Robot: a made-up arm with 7 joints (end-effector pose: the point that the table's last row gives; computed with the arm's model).
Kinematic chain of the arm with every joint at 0, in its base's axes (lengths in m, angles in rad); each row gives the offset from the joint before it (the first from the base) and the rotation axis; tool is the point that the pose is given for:
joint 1: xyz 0 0 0.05 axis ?
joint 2: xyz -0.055 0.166 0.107 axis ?
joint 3: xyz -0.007 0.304 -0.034 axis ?
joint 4: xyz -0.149 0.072 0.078 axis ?
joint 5: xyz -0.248 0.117 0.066 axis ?
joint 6: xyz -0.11 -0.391 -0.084 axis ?
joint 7: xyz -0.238 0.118 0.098 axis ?
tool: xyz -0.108 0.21 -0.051
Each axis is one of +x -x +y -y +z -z.
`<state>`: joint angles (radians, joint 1 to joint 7).
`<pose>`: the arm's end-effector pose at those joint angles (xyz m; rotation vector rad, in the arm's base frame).
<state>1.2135 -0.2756 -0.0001 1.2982 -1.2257 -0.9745 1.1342</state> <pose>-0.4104 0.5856 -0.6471 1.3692 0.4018 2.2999</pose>
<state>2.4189 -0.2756 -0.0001 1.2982 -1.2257 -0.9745 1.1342</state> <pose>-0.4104 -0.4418 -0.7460 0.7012 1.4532 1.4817</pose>
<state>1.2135 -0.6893 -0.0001 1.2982 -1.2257 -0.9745 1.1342</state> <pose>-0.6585 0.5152 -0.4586 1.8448 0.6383 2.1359</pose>
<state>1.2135 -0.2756 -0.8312 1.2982 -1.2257 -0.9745 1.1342</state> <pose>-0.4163 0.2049 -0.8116 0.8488 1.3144 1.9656</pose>
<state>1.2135 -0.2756 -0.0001 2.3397 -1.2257 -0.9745 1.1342</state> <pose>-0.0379 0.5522 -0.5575 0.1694 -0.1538 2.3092</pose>
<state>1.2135 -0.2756 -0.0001 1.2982 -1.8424 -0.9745 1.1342</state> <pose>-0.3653 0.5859 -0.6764 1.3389 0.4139 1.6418</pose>
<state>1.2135 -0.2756 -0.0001 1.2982 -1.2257 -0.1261 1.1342</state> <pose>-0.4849 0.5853 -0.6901 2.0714 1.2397 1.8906</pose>
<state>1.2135 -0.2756 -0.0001 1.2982 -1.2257 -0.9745 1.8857</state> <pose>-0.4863 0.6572 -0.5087 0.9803 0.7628 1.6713</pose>
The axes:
joint 1: -x
joint 2: -z
joint 3: +x
joint 4: -z
joint 5: +x
joint 6: -y
joint 7: -z

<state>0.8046 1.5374 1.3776 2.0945 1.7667 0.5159 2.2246</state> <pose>0.4661 0.2067 0.3144 -1.4031 -0.1607 -0.7330</pose>
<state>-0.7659 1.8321 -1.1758 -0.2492 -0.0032 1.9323 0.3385</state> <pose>0.2004 0.4730 0.4038 -0.6212 -0.4327 -0.6822</pose>
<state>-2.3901 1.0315 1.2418 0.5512 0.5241 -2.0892 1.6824</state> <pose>0.0800 -0.7310 0.3446 -1.8710 -1.0694 -1.8510</pose>
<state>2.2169 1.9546 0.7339 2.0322 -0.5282 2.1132 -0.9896</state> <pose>0.7409 -0.0180 -0.2901 1.5570 1.0681 2.4044</pose>
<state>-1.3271 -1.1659 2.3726 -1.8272 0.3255 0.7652 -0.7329</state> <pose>-0.9370 0.3004 0.5060 -1.1977 0.8880 0.7254</pose>
